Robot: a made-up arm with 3 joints. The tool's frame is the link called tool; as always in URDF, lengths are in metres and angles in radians.
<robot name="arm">
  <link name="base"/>
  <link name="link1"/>
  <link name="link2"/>
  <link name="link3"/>
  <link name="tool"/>
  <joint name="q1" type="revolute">
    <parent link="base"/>
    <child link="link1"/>
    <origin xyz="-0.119 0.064 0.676" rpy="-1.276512 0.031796 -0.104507"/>
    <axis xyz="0 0 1"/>
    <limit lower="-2.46" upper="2.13" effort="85" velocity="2.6"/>
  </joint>
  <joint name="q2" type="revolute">
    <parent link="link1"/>
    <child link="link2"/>
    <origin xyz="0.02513 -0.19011 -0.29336" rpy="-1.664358 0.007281 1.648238"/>
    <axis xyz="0 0 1"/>
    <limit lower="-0.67" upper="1.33" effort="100" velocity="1.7"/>
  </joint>
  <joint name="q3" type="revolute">
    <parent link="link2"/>
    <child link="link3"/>
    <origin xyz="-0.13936 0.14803 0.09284" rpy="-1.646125 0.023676 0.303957"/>
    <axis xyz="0 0 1"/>
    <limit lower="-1.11" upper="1.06" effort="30" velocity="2.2"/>
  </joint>
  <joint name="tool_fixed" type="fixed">
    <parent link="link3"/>
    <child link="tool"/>
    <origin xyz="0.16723 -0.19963 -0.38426" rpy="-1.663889 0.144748 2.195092"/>
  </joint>
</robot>
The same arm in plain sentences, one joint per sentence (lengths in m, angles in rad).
The arm has three revolute joints in a row. What follows holds with every joint at zero, and every direction is one of the base frame's. The first joint is mounted 0.119 m along -x and 0.064 m along +y and 0.676 m along +z from the base frame's origin and turns about the direction (0.109003, 0.950827, 0.289908), from -2.46 to 2.13 rad. The second joint is mounted 0.007 m along -x and 0.337 m along -y and 0.096 m along +z from the first joint and turns about the direction (-0.996859, -0.008, 0.078797), from -0.67 to 1.33 rad. The third joint is mounted 0.084 m along -x and 0.183 m along -y and 0.097 m along +z from the second joint and turns about the direction (0.083699, -0.996487, 0.0029), from -1.11 to 1.06 rad. The tool frame, which is the frame that the pose is given for, is mounted 0.24 m along -x and 0.365 m along +y and 0.157 m along -z from the third joint; its axes are the base frame's turned by roll -0.1884, pitch -0.5615 and yaw 0.2569 rad (as in URDF: about the fixed x, then y, then z).
